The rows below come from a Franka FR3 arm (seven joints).
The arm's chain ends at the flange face. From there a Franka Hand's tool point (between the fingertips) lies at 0.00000 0.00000 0.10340 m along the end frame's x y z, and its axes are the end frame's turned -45 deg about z.
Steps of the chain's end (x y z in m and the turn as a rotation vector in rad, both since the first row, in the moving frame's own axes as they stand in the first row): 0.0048 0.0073 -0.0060 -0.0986 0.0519 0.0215; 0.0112 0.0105 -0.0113 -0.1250 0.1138 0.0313; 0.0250 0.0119 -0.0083 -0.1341 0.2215 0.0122; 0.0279 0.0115 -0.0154 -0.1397 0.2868 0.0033; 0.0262 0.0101 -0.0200 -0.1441 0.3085 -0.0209
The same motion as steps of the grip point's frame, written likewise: -0.0053 0.0195 -0.0066 -0.1064 -0.0330 0.0215; -0.0006 0.0327 -0.0128 -0.1689 -0.0079 0.0313; 0.0154 0.0518 -0.0117 -0.2514 0.0618 0.0122; 0.0221 0.0585 -0.0206 -0.3016 0.1040 0.0033; 0.0235 0.0580 -0.0259 -0.3200 0.1162 -0.0209
